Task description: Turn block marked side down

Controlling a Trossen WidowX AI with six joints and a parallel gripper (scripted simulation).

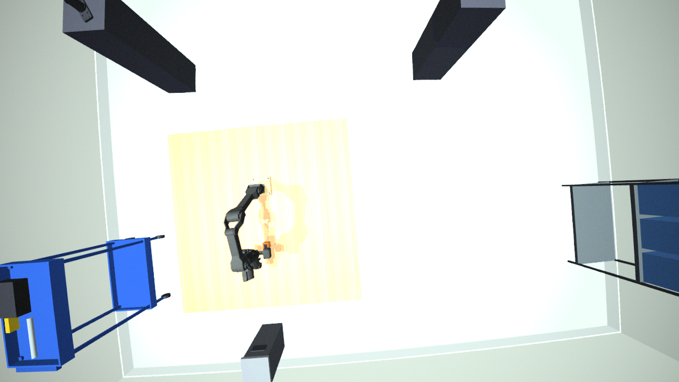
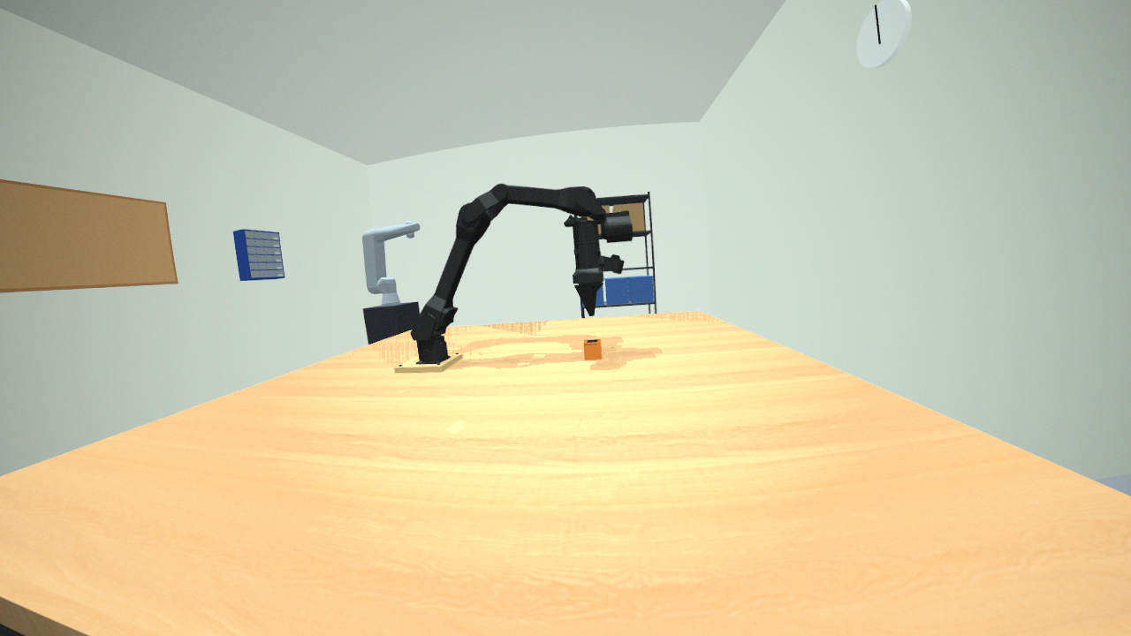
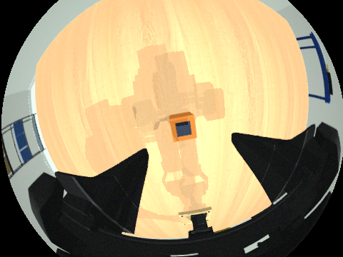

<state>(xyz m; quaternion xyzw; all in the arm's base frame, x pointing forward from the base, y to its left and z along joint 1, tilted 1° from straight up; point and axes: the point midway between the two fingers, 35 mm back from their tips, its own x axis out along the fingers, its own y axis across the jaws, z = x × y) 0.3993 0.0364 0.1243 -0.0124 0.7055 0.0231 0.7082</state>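
The block is 8 cm below my gripper tip.
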